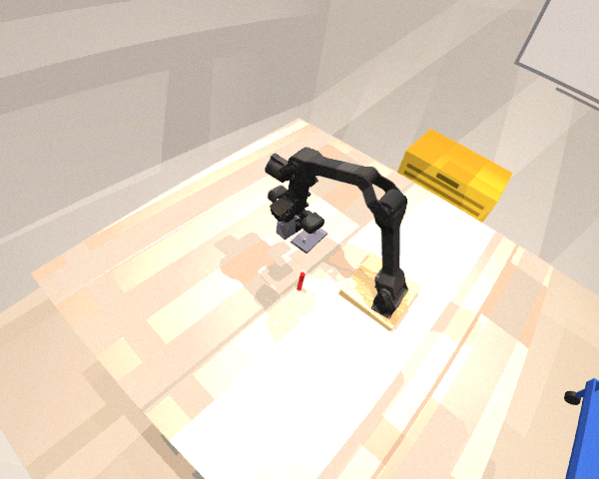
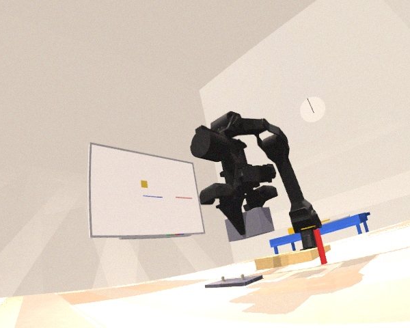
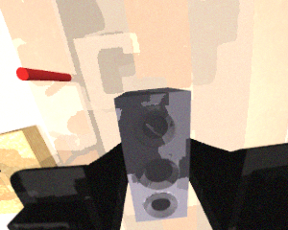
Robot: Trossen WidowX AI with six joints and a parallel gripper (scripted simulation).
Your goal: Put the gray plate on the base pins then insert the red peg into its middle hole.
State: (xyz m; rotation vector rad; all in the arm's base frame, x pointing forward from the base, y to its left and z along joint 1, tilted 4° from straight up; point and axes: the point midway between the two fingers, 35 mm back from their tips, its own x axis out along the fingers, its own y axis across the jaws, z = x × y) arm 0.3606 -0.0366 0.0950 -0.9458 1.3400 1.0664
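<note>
My gripper tip is now 3 cm past the dark base, 8 cm to the left of it and 10 cm above it. The rest, counted from my gripper tip: gray plate (3 cm above); red peg (11 cm behind, 11 cm to the left, 7 cm below).
</note>
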